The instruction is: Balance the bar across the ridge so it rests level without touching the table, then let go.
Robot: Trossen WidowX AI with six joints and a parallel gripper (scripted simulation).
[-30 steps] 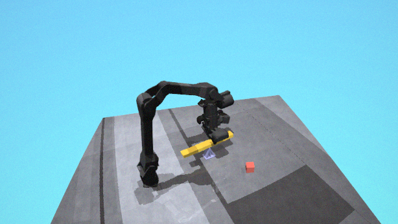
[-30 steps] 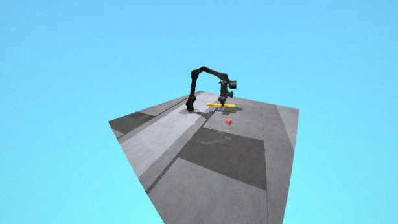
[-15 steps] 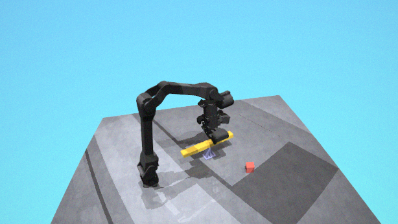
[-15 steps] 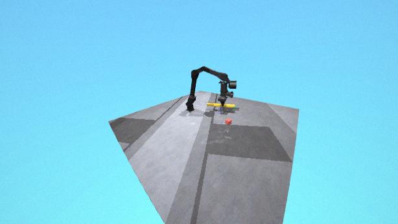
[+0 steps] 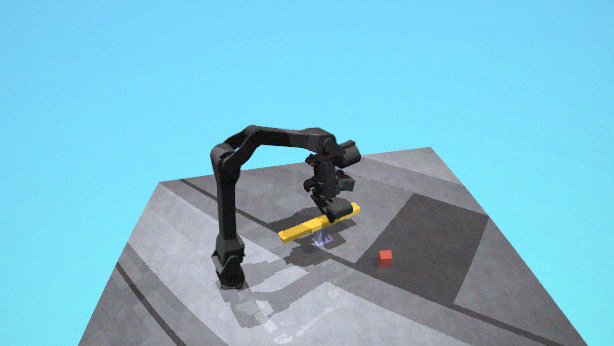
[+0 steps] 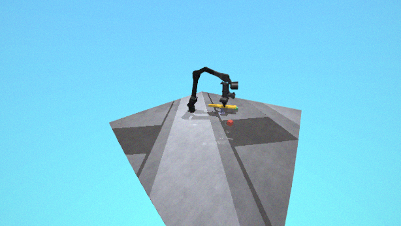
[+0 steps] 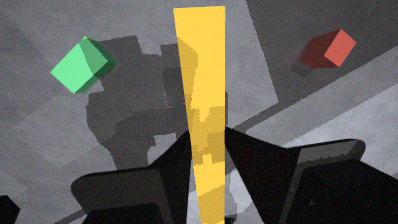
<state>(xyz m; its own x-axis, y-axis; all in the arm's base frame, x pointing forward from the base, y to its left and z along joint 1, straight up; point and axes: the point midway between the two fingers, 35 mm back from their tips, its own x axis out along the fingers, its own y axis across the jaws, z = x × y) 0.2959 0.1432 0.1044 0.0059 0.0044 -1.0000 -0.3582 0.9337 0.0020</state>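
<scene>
My gripper tip is 30 mm past the yellow bar and 10 mm to the left of it. Also, from my gripper tip: purple ridge (40 mm below, 30 mm behind, 10 mm to the right); then green block (160 mm to the left, 60 mm below, 20 mm ahead); then red cube (150 mm to the right, 140 mm ahead, 50 mm below).
</scene>
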